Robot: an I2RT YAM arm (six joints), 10 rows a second.
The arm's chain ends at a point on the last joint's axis. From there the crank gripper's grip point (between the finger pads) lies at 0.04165 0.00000 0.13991 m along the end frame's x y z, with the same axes.
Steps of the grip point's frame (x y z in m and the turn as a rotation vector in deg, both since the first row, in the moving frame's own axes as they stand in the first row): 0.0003 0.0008 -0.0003 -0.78 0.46 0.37; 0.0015 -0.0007 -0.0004 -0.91 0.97 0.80; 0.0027 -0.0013 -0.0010 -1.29 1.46 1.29; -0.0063 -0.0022 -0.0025 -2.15 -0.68 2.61; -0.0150 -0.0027 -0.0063 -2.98 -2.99 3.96; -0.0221 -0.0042 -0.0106 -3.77 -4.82 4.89; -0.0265 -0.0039 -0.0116 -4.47 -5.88 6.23; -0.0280 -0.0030 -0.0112 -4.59 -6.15 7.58; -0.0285 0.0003 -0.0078 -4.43 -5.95 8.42
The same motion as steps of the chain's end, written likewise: -0.0008 -0.0014 0.0001 -0.78 0.46 0.37; -0.0008 -0.0035 0.0003 -0.91 0.97 0.80; -0.0008 -0.0054 0.0002 -1.29 1.46 1.29; -0.0045 -0.0093 -0.0029 -2.15 -0.68 2.61; -0.0073 -0.0126 -0.0080 -2.98 -2.99 3.96; -0.0097 -0.0165 -0.0132 -3.77 -4.82 4.89; -0.0112 -0.0187 -0.0145 -4.47 -5.88 6.23; -0.0117 -0.0188 -0.0142 -4.59 -6.15 7.58; -0.0126 -0.0156 -0.0107 -4.43 -5.95 8.42
